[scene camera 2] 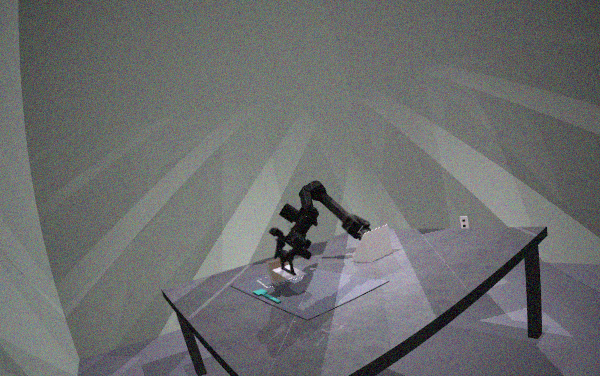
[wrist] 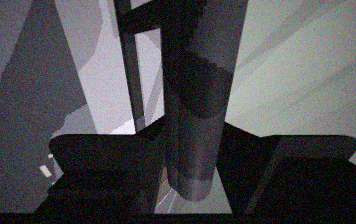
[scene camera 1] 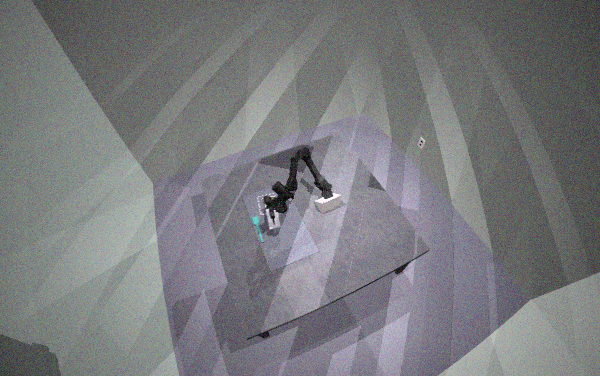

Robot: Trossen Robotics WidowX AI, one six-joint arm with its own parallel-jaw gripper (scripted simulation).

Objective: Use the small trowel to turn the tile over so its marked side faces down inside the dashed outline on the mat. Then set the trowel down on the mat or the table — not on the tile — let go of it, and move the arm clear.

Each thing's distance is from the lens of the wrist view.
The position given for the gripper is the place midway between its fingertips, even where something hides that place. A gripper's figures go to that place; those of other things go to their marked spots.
gripper [wrist: 186, 117]: 0.11 m
dark mat [wrist: 49, 101]: 0.17 m
